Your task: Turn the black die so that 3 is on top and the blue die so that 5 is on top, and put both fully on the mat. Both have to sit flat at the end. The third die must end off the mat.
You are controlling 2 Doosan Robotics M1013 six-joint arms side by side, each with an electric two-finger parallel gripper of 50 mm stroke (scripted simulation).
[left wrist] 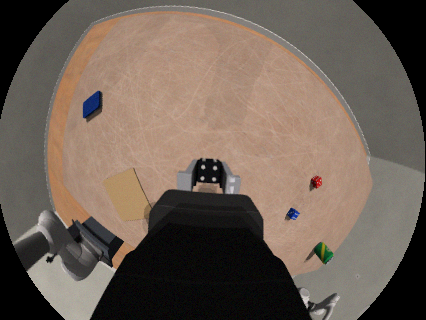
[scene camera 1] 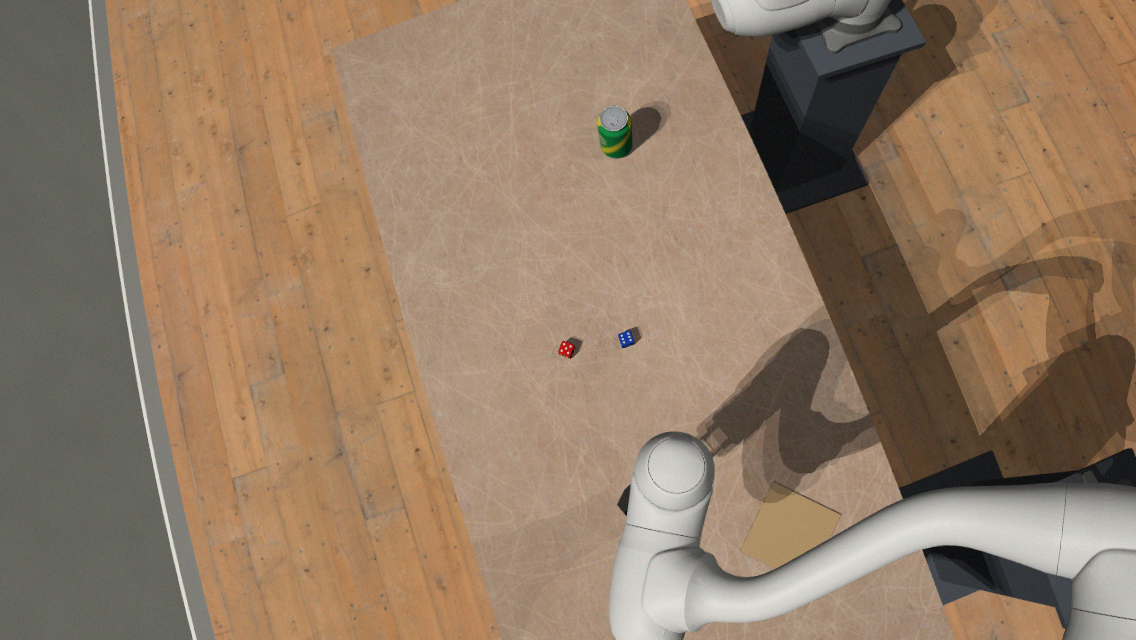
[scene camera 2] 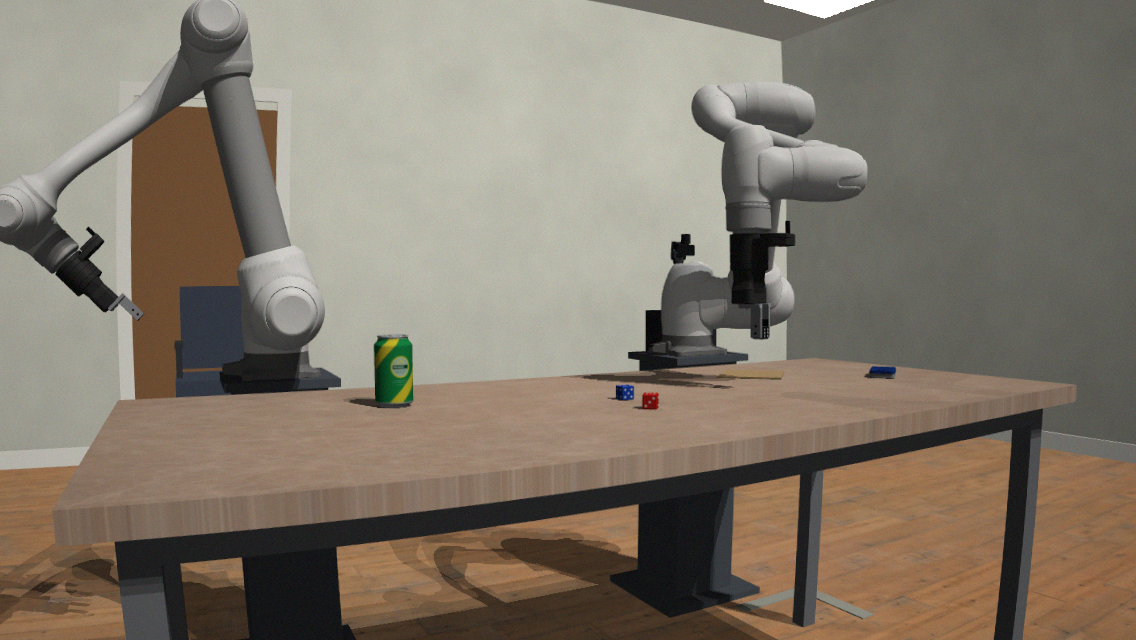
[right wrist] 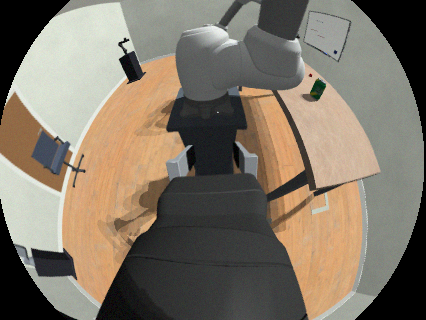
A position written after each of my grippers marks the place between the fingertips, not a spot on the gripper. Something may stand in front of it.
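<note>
There's a tan mat here [scene camera 1: 787,525], and you'd find the mat in the left wrist view [left wrist: 125,191] too. As for my grippers, the left gripper is in scene camera 2 [scene camera 2: 760,337] and also in the left wrist view [left wrist: 208,168], while my right gripper is in scene camera 2 [scene camera 2: 141,317] and in the right wrist view [right wrist: 213,151] as well.
</note>
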